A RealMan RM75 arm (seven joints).
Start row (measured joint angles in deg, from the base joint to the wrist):
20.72 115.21 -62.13 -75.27 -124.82 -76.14 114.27
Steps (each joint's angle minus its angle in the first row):
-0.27 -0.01 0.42 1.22 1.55 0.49 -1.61
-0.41 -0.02 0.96 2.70 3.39 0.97 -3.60
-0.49 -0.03 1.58 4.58 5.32 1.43 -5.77
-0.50 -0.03 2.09 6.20 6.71 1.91 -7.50
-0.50 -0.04 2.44 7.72 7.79 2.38 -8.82
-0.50 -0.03 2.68 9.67 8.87 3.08 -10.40
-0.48 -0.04 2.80 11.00 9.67 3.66 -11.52
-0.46 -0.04 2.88 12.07 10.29 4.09 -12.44
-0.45 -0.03 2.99 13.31 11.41 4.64 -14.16
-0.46 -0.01 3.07 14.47 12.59 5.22 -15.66
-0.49 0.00 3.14 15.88 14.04 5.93 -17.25
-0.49 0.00 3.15 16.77 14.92 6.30 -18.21
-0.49 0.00 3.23 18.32 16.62 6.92 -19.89
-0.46 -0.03 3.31 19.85 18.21 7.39 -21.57
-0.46 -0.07 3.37 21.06 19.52 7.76 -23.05
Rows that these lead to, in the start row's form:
20.45 115.20 -61.71 -74.05 -123.27 -75.65 112.66
20.31 115.19 -61.17 -72.57 -121.43 -75.17 110.67
20.23 115.18 -60.55 -70.69 -119.50 -74.71 108.50
20.22 115.18 -60.04 -69.07 -118.11 -74.23 106.77
20.22 115.17 -59.69 -67.55 -117.03 -73.76 105.45
20.22 115.18 -59.45 -65.60 -115.95 -73.06 103.87
20.24 115.17 -59.33 -64.27 -115.15 -72.48 102.75
20.26 115.17 -59.25 -63.20 -114.53 -72.05 101.83
20.27 115.18 -59.14 -61.96 -113.41 -71.50 100.11
20.26 115.20 -59.06 -60.80 -112.23 -70.92 98.61
20.23 115.21 -58.99 -59.39 -110.78 -70.21 97.02
20.23 115.21 -58.98 -58.50 -109.90 -69.84 96.06
20.23 115.21 -58.90 -56.95 -108.20 -69.22 94.38
20.26 115.18 -58.82 -55.42 -106.61 -68.75 92.70
20.26 115.14 -58.76 -54.21 -105.30 -68.38 91.22

